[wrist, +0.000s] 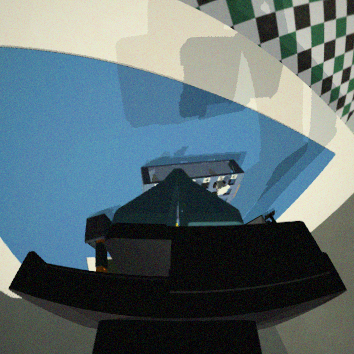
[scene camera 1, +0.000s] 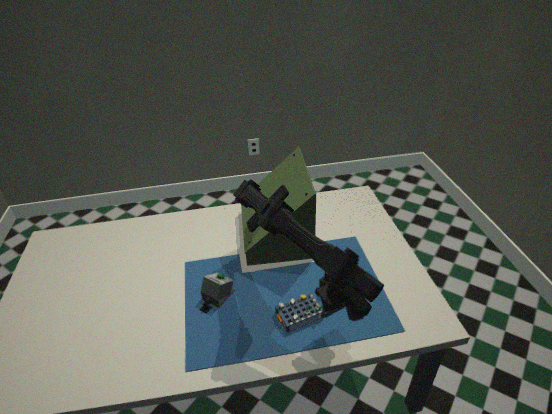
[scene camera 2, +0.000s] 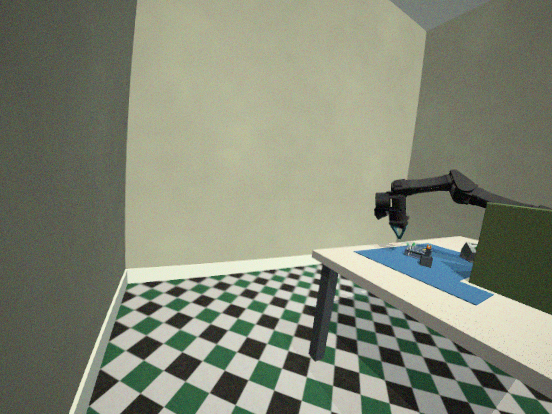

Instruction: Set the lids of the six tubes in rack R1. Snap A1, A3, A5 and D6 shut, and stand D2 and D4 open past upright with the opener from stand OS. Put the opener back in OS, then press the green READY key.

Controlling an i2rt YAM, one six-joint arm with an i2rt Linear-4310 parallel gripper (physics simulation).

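Where they show: gripper, fingertip midpoint: (wrist: 177, 174) (scene camera 1: 324, 316) (scene camera 2: 399, 238); arm's base, link origin: (scene camera 2: 540, 249).
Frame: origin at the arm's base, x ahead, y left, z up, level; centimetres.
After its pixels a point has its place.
Rack R1 (scene camera 1: 288, 327) {y -4.5, x 42.5, z -12.7 cm} (wrist: 202, 168) {y -0.6, x 40.8, z -14.7 cm} is a small grey grid block on the blue mat, with small white, yellow and green tube tops; their exact lid angles are too small to tell. In the wrist view the fingers hide most of it. My gripper (scene camera 2: 399, 236) {y 5.9, x 44.6, z -8.5 cm} (wrist: 177, 174) {y 5.9, x 44.6, z -8.5 cm} is shut and empty, pointing down above the mat near the rack. The dark opener stand OS (scene camera 2: 426, 261) {y 13.7, x 28.4, z -12.7 cm} (wrist: 97, 228) {y 12.7, x 31.2, z -12.5 cm} stands beside the rack, holding the orange-ended opener (scene camera 2: 429, 247) (wrist: 101, 268). The arm hides it in scene camera 1. The green READY key (scene camera 1: 220, 276) {y -21.3, x 20.8, z -7.8 cm} tops a grey box (scene camera 1: 216, 290) {y -23.3, x 25.8, z -8.5 cm}.
A large green panel (scene camera 1: 300, 187) {y 10.8, x 4.7, z 10.2 cm} (scene camera 2: 515, 250) {y 14.6, x 4.3, z -0.3 cm} stands upright at the mat's edge, behind the arm in scene camera 1. The blue mat (scene camera 1: 210, 350) {y -28.2, x 42.7, z -14.9 cm} (scene camera 2: 475, 298) {y 27.4, x 8.6, z -14.9 cm} (wrist: 60, 125) {y 16.0, x 44.8, z -14.9 cm} lies on the cream table (scene camera 1: 100, 300) {y -62.3, x 13.4, z -15.1 cm}. The key box's dark clip-like part (wrist: 271, 216) {y -27.6, x 27.0, z -14.0 cm} shows beside the gripper.
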